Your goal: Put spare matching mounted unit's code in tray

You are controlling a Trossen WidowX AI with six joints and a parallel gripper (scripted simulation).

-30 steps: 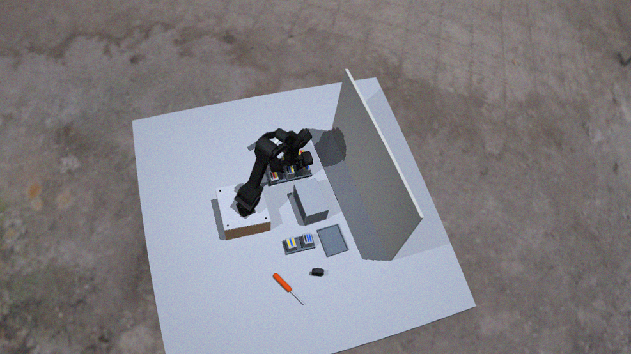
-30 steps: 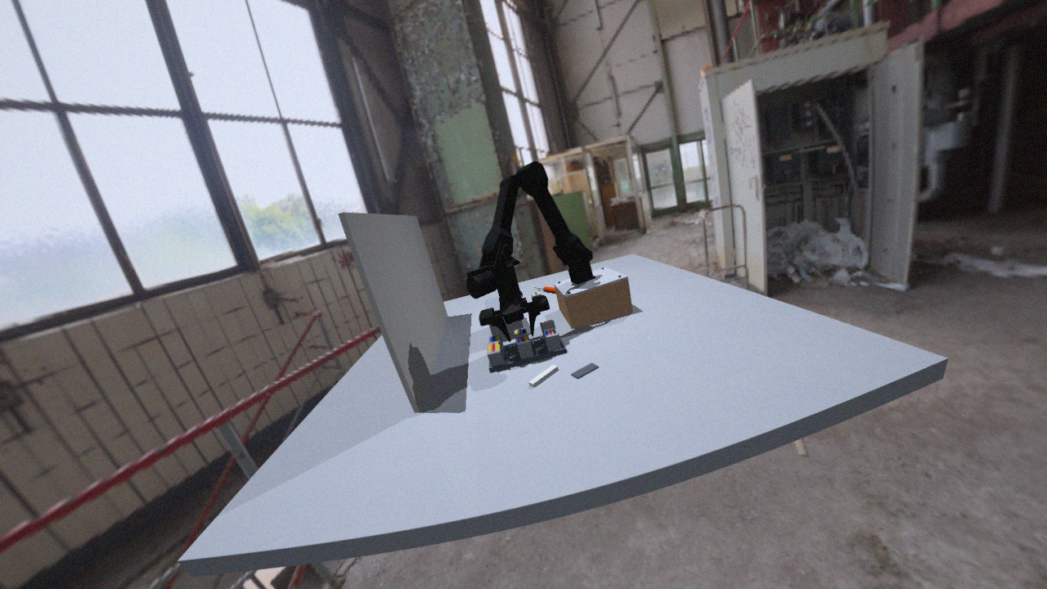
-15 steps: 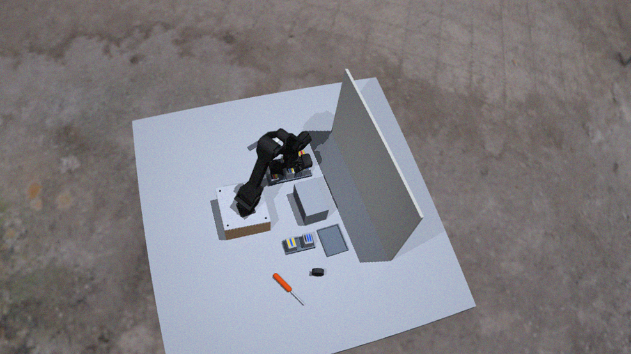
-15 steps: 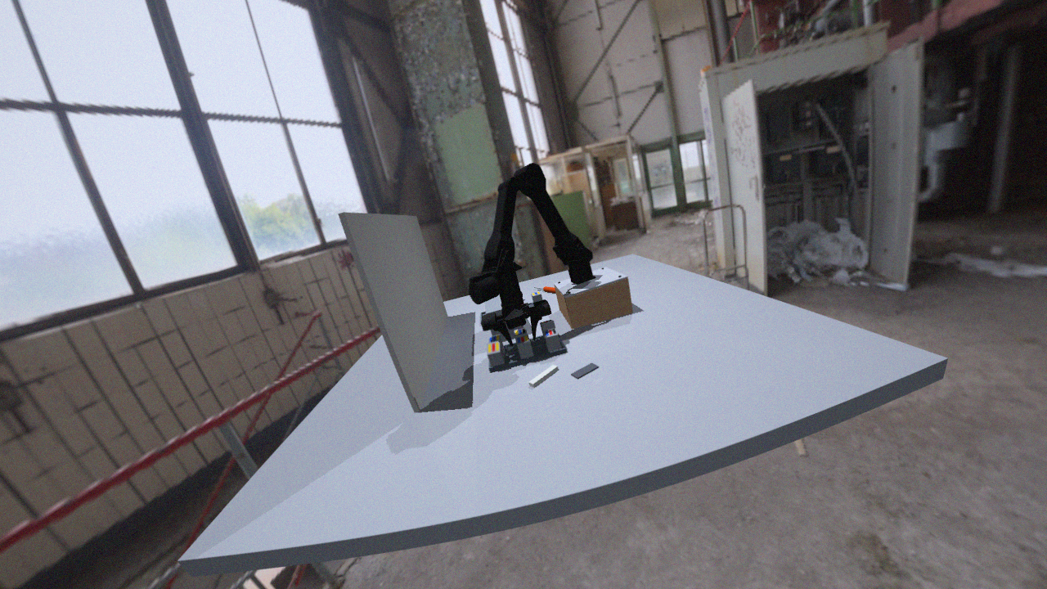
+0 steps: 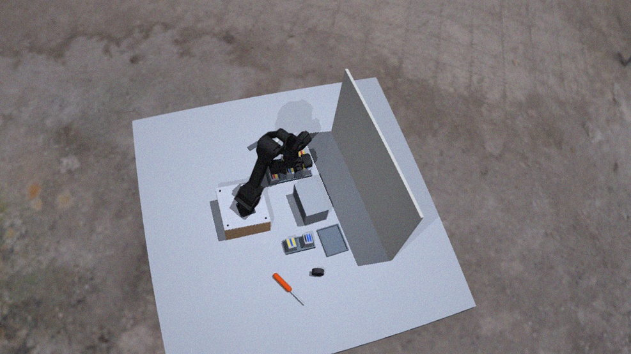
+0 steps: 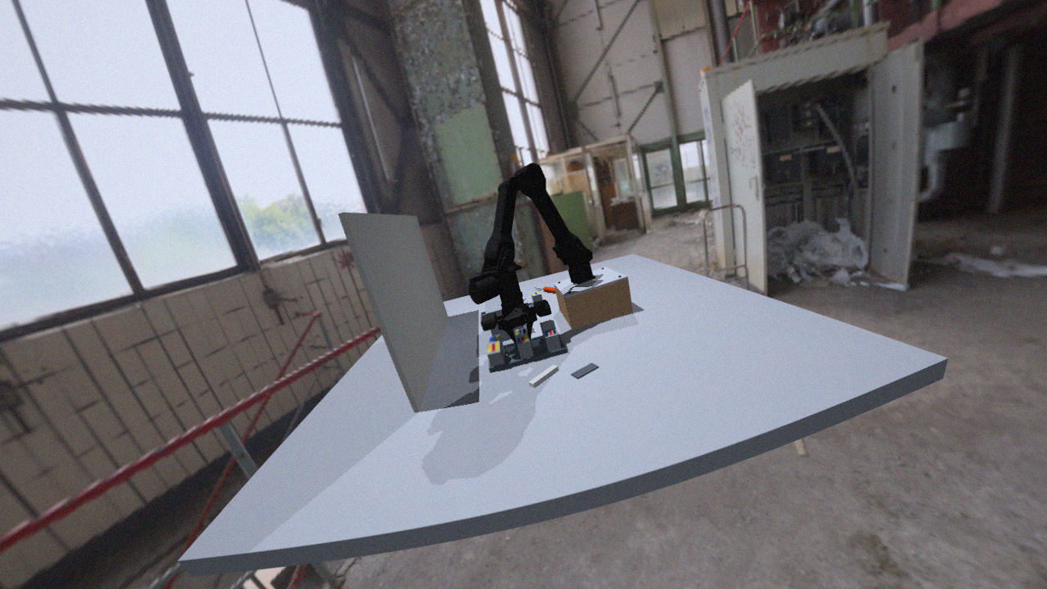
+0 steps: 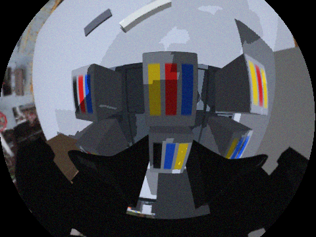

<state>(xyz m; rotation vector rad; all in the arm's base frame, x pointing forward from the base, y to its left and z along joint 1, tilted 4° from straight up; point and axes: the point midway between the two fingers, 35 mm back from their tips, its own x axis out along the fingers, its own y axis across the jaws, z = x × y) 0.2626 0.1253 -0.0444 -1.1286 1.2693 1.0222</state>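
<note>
My gripper tip is 36 cm to the left of the dark-rimmed tray, 4 cm short of it and 1 cm above it. Round my gripper tip: grey spare 2 cm above; then tall grey block 17 cm to the right, 3 cm above, 2 cm ahead; then white stick 18 cm to the left, 1 cm below.
</note>
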